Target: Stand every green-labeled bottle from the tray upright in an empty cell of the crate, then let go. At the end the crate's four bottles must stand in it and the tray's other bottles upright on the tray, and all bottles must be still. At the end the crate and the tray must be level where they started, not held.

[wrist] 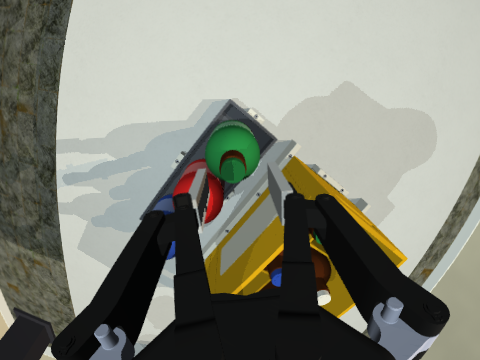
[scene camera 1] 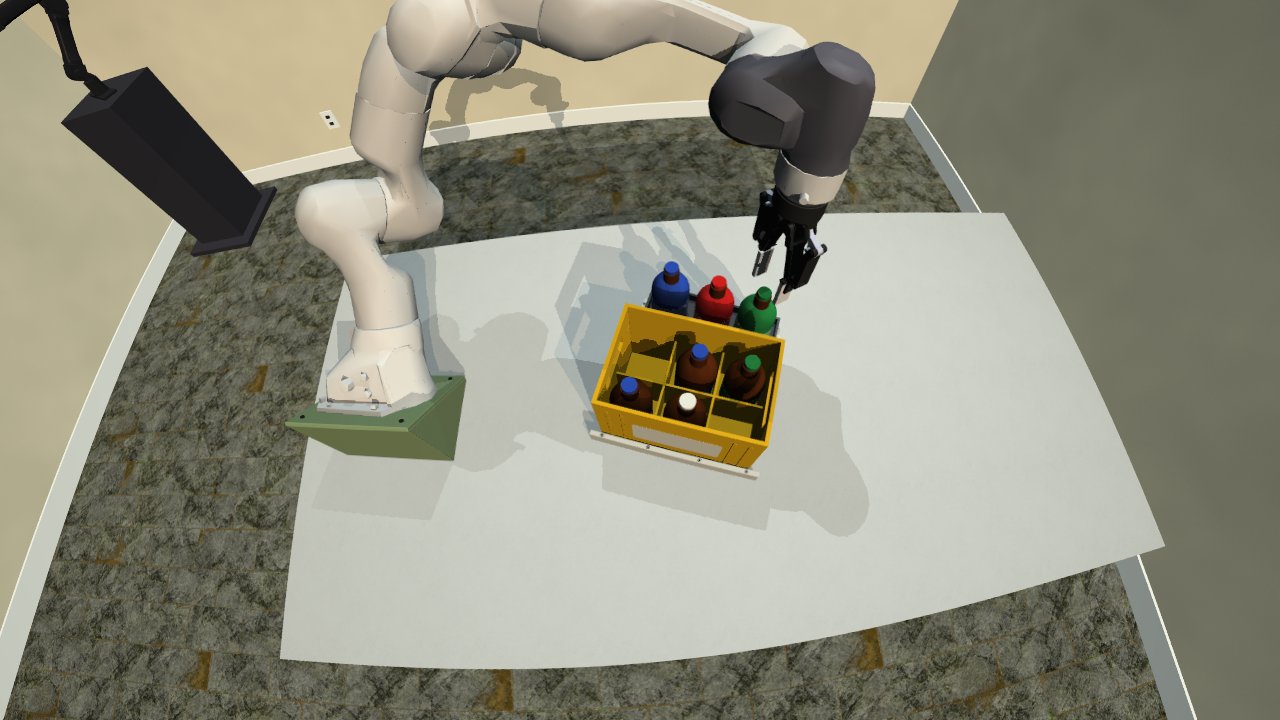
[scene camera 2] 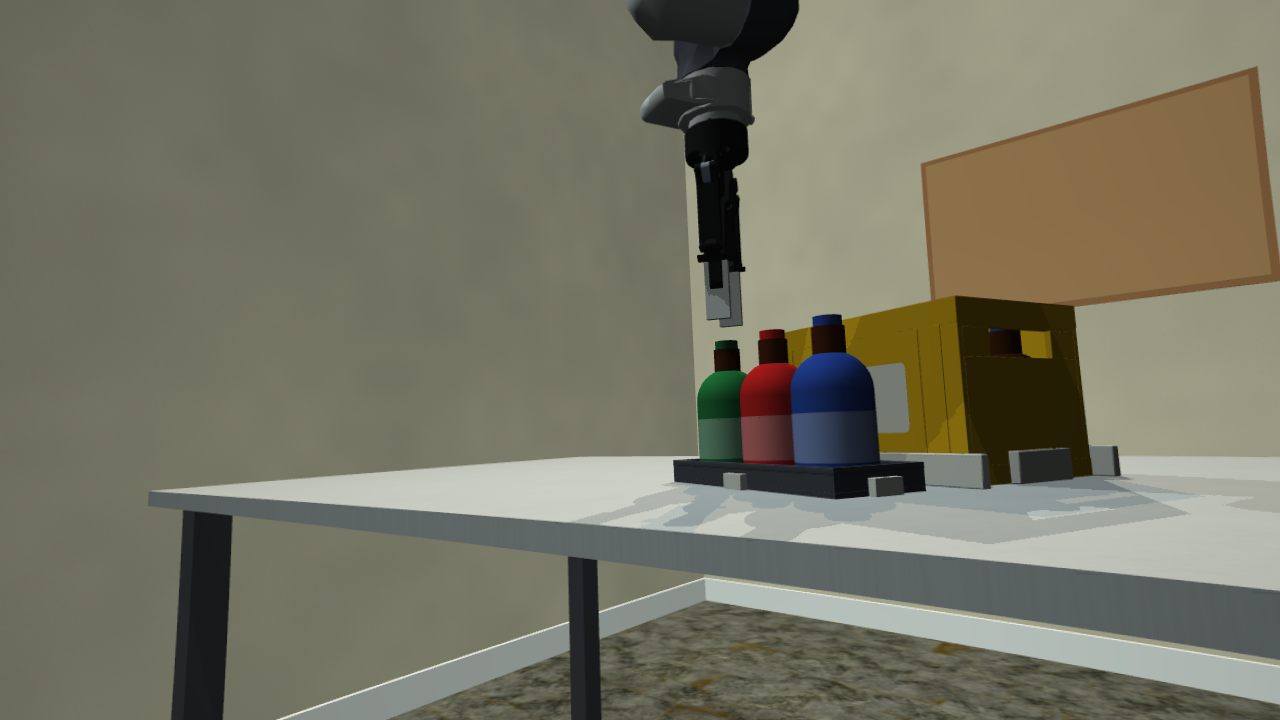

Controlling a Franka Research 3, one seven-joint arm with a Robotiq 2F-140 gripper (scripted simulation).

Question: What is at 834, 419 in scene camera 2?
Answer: A blue bottle.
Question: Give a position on a red bottle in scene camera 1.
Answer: At 714, 303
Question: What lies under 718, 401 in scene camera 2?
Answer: A green-labeled bottle.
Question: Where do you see a red bottle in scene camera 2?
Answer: At 766, 425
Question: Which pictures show the gripper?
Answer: The wrist view, scene camera 1 and scene camera 2: all of them.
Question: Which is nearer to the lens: the green-labeled bottle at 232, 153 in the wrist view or the red bottle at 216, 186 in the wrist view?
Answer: The green-labeled bottle.
